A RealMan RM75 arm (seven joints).
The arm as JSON. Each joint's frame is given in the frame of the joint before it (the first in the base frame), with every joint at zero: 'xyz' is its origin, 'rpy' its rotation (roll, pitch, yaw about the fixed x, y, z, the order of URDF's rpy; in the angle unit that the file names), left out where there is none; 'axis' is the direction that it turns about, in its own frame. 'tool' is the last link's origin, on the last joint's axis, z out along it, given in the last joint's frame.
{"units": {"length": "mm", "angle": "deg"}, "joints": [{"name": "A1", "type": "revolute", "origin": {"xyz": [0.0, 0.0, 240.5]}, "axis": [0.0, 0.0, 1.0]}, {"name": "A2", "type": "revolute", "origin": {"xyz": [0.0, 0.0, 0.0], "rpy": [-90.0, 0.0, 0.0]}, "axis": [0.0, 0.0, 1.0]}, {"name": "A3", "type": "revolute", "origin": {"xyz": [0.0, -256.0, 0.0], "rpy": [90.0, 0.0, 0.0]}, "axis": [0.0, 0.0, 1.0]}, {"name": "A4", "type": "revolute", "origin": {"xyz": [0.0, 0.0, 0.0], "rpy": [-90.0, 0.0, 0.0]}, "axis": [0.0, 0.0, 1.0]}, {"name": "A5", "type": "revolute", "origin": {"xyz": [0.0, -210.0, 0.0], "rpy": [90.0, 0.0, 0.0]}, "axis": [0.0, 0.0, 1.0]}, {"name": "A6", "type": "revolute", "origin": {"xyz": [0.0, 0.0, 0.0], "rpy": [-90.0, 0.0, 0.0]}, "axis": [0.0, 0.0, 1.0]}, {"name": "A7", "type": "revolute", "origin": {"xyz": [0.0, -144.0, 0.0], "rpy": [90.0, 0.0, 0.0]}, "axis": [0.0, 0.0, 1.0]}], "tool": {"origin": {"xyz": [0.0, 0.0, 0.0]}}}
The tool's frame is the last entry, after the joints.
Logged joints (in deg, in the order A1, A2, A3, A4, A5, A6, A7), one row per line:
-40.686, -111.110, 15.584, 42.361, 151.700, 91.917, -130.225
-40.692, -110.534, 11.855, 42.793, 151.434, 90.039, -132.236
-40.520, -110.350, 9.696, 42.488, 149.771, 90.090, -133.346
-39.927, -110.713, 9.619, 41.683, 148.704, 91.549, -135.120
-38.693, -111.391, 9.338, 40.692, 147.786, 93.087, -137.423
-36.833, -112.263, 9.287, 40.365, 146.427, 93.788, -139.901
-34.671, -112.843, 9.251, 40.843, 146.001, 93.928, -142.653
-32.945, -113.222, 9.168, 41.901, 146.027, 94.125, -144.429
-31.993, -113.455, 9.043, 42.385, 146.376, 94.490, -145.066
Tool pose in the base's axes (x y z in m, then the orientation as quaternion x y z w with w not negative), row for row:
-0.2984, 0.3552, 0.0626, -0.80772, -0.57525, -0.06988, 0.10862
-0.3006, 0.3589, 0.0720, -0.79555, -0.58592, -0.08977, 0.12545
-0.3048, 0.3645, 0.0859, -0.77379, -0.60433, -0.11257, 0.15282
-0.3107, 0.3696, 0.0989, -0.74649, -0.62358, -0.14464, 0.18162
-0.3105, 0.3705, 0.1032, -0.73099, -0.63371, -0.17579, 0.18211
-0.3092, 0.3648, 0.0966, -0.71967, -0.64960, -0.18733, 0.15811
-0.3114, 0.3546, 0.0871, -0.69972, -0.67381, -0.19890, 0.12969
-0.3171, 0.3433, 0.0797, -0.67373, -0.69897, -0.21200, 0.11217
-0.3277, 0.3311, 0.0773, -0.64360, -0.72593, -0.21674, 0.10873
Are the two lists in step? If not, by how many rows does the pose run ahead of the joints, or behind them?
The pose runs 2 rows behind the joints: the pose in row i belongs to the joints in row i - 2.
